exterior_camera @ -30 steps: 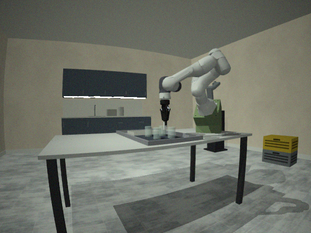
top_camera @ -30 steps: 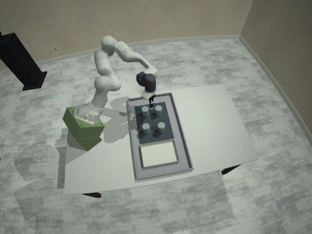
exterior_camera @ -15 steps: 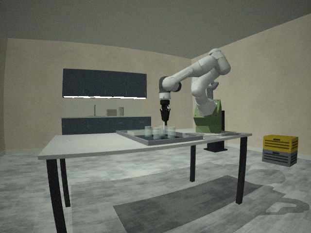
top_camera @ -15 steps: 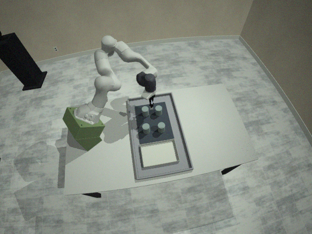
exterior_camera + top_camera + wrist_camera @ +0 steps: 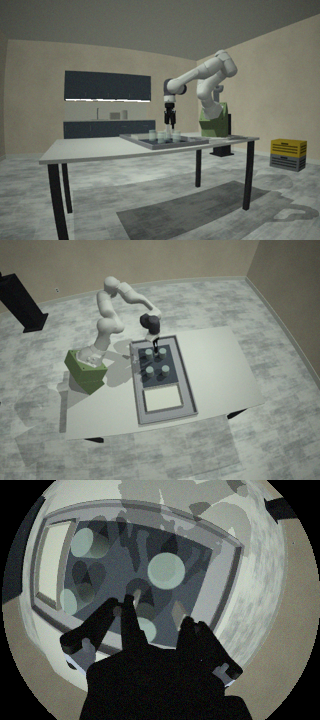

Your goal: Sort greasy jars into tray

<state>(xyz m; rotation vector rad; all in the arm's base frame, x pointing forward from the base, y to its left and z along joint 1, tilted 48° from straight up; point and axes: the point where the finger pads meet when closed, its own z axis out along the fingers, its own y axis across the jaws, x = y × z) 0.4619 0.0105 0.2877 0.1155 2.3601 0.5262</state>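
Right now the dark drying mat is 110 mm below my hand, 100 mm to the right of it and 10 mm ahead of it. Round my hand: white tray (420 mm to the right, 100 mm below, 30 mm ahead); then grey steel surround (200 mm to the right, 110 mm below, 30 mm ahead).
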